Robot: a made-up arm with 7 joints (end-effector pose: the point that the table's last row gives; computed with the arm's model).
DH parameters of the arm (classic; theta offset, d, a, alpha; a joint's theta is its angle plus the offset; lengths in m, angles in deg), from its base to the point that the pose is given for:
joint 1: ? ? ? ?
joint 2: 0 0 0 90
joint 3: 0 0.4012 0.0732 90
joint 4: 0 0 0.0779 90
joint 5: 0 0.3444 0 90
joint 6: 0 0 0.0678 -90
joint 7: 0 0.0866 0 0
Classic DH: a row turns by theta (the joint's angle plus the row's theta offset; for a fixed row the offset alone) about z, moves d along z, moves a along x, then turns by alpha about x.
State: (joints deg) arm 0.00 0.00 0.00 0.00 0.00 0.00 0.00
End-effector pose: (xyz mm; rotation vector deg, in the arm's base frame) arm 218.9 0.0 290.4 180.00 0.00 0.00
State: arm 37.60 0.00 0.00 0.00 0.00 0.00 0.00
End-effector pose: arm 173.4 133.6 290.4 170.40 58.01 0.00
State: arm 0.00 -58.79 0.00 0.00 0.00 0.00 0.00
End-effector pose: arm 138.9 0.0 492.0 156.83 0.00 88.35
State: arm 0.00 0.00 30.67 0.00 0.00 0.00 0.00
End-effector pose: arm 188.3 111.7 290.4 173.59 47.60 0.00
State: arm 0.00 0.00 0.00 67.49 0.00 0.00 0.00
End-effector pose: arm 527.1 0.0 691.0 149.67 0.00 99.99
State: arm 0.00 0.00 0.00 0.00 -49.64 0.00 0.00
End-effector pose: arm 195.0 51.7 290.4 163.37 75.56 0.00
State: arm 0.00 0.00 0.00 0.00 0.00 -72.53 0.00
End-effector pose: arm 254.1 0.0 415.7 145.13 0.00 106.47
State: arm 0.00 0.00 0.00 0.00 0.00 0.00 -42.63
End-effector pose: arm 218.9 0.0 290.4 167.69 65.43 0.00
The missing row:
joint 1: 0 0.3202 0 -90
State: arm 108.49 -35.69 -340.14 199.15 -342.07 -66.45 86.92
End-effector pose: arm 258.0 -460.1 738.1 115.23 34.78 52.71
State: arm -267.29 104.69 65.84 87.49 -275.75 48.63 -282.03
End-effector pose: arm -508.5 368.4 12.7 51.48 -48.89 -77.69
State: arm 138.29 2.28 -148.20 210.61 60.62 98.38 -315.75
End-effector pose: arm -161.5 128.2 1041.3 -91.29 -29.01 -90.61
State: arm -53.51 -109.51 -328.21 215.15 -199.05 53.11 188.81
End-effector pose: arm -459.5 393.6 -139.2 140.01 -72.58 9.37
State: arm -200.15 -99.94 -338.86 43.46 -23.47 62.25 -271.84
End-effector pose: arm 113.5 -179.6 681.4 -67.84 -56.38 7.80
